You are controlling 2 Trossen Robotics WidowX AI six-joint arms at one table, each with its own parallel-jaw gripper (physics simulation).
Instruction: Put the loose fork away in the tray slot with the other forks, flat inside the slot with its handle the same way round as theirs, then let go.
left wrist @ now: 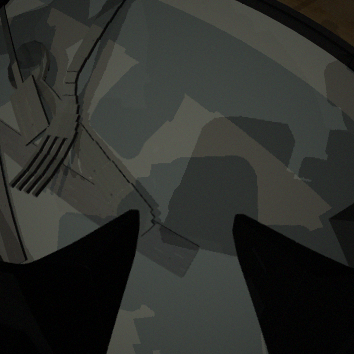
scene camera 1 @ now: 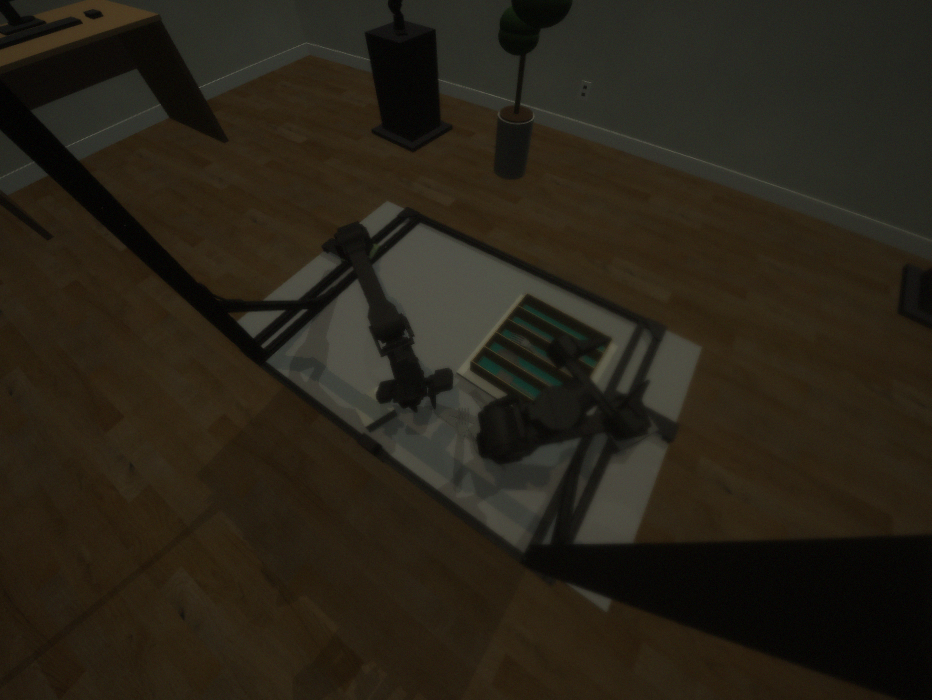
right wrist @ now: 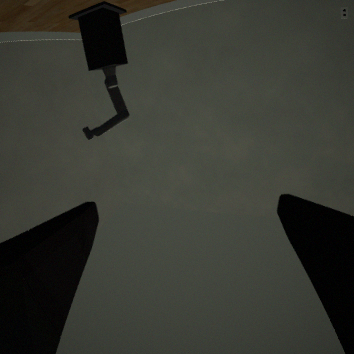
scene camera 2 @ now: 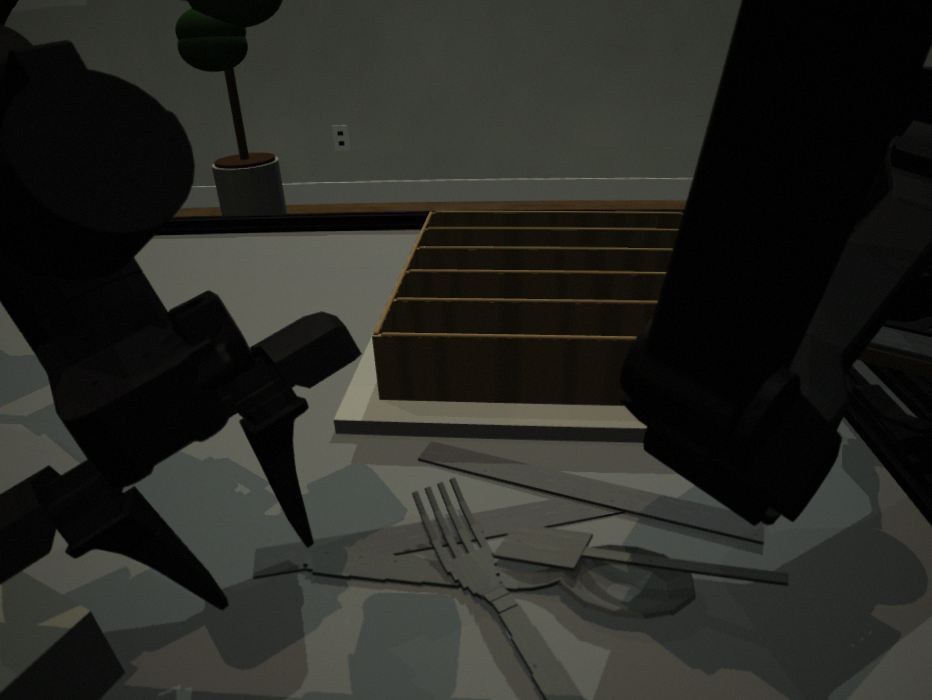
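The loose fork (scene camera 1: pixel 461 415) (scene camera 2: pixel 474 568) (left wrist: pixel 62 117) lies on the table in front of the tray; in scene camera 2 its tines point up-left and its handle down-right. It overlaps other cutlery. The divided wooden tray (scene camera 2: pixel 497 369) has teal-lined slots in scene camera 1; some grey cutlery shows in them, too dim to tell the forks' slot. My left gripper (scene camera 1: pixel 425 409) (scene camera 2: pixel 267 574) (left wrist: pixel 186 220) is partly open and empty, left of the fork in scene camera 2. My right gripper (scene camera 1: pixel 625 359) (right wrist: pixel 189 207) is wide open and empty, aimed at the wall.
A long flat utensil (scene camera 2: pixel 361 565) (left wrist: pixel 102 185) lies by the fork's head and reaches near my left fingertips. A spoon (scene camera 2: pixel 632 591) (left wrist: pixel 32 60), a square-ended utensil (scene camera 2: pixel 542 546) (left wrist: pixel 30 105) and a strip-like utensil (scene camera 2: pixel 595 493) lie close by. The right arm hides the tray's right part.
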